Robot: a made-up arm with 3 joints.
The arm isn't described. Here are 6 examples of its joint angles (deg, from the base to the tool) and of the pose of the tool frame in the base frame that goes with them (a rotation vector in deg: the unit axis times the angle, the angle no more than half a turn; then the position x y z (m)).
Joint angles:
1: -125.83 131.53 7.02
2: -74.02 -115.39 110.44
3: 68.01 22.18 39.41
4: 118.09 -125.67 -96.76
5: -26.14 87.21 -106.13
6: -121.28 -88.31 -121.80
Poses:
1: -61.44 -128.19 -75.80 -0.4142 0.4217 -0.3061
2: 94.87 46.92 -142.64 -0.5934 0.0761 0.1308
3: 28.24 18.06 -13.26 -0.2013 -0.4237 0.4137
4: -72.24 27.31 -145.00 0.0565 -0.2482 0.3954
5: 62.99 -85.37 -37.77 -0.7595 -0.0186 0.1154
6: 0.41 75.26 -46.19 0.1056 -0.1213 0.0442
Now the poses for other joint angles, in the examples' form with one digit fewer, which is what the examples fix.
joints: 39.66 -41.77 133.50
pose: -89.2 -46.5 2.8 -0.409 0.244 0.213
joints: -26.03 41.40 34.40
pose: -57.7 3.2 -43.2 -0.199 0.305 0.533
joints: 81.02 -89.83 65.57
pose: 12.1 -86.3 25.9 -0.546 -0.363 0.265
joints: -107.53 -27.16 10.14
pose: -115.1 24.4 21.4 -0.213 0.543 -0.096
